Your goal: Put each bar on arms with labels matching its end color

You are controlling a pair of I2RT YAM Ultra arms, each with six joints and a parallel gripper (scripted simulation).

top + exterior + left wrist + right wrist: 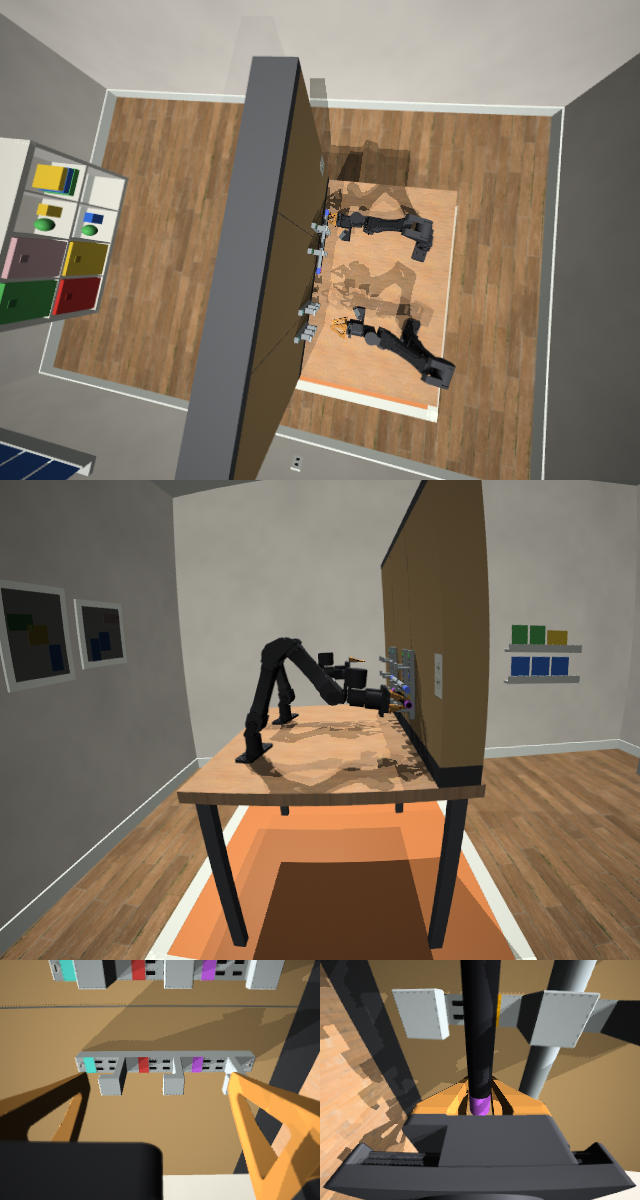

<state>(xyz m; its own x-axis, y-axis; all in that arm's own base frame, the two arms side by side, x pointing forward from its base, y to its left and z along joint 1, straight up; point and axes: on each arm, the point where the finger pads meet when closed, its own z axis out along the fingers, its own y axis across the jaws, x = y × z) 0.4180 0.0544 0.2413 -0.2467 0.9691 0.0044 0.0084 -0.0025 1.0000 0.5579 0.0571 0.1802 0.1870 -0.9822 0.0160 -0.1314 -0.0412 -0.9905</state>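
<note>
Right now the blue-ended bar is 10 mm behind my right hand, 130 mm to the left of it and 50 mm above it. From my right hand the other things lie so: brown wall panel: 90 mm ahead, 320 mm to the left, 240 mm above; purple-ended bar: 10 mm behind, 130 mm to the left.
</note>
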